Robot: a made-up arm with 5 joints.
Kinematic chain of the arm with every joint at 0, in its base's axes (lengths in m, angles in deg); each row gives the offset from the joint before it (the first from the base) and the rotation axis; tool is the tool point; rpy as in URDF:
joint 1: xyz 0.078 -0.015 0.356 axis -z
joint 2: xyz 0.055 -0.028 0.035 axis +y
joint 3: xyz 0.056 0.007 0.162 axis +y
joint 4: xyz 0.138 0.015 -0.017 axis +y
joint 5: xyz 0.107 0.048 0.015 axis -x
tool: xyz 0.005 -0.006 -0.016 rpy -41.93 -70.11 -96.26
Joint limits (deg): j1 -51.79..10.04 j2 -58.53..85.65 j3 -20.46..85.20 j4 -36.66..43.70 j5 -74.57..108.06
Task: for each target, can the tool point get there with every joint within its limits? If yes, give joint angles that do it. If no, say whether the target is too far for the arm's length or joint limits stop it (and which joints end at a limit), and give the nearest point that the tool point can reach.
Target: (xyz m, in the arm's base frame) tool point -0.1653 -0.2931 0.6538
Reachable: no: joint limits stop it (at a limit: joint 1, joint 2, joint 3, joint 4, joint 5) | nearest point 0.0045 -0.0621 0.7454 | short by 0.301 m
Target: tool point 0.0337 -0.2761 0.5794
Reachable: no: joint limits stop it (at a limit: joint 1, joint 2, joint 3, joint 4, joint 5) | nearest point 0.0045 -0.0621 0.7454 | short by 0.272 m
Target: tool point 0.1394 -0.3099 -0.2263
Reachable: no: too far | nearest point 0.2534 -0.0205 0.0994 | short by 0.450 m
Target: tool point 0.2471 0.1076 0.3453
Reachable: yes | joints -28.75 -10.22 56.07 26.65 47.62
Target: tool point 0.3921 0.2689 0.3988
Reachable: yes | joints -36.83 35.78 -8.74 -21.33 -10.43
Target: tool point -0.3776 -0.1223 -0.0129
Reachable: no: too far | nearest point 0.0383 0.0248 0.2160 | short by 0.497 m
